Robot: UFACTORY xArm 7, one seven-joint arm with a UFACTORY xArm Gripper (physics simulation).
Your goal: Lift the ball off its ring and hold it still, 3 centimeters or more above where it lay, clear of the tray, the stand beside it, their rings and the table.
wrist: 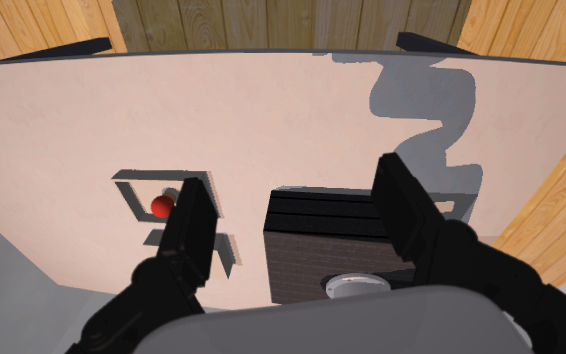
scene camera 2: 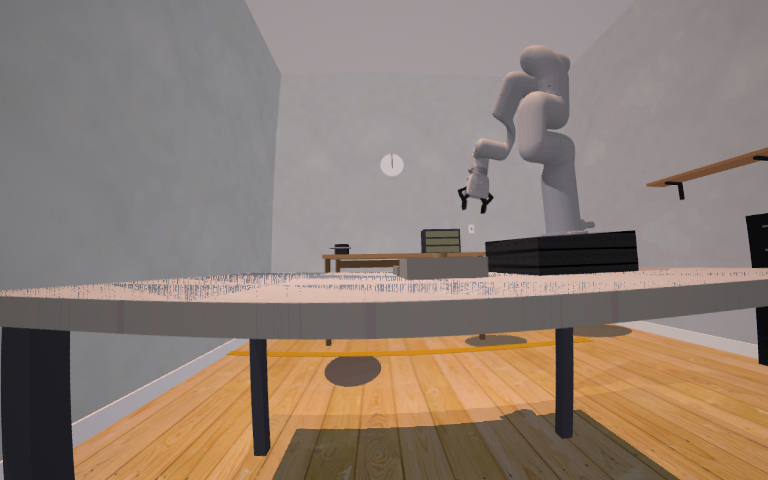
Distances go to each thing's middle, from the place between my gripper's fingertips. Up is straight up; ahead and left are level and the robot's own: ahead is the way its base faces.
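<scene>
I find the grey tray (wrist: 138,189) far ahead of my hand and far to the left of it, as well as a good way below it. There is the stand (scene camera 2: 440,266) too, which is 250 mm ahead of my hand, 460 mm to the left of it and 230 mm below it.
</scene>
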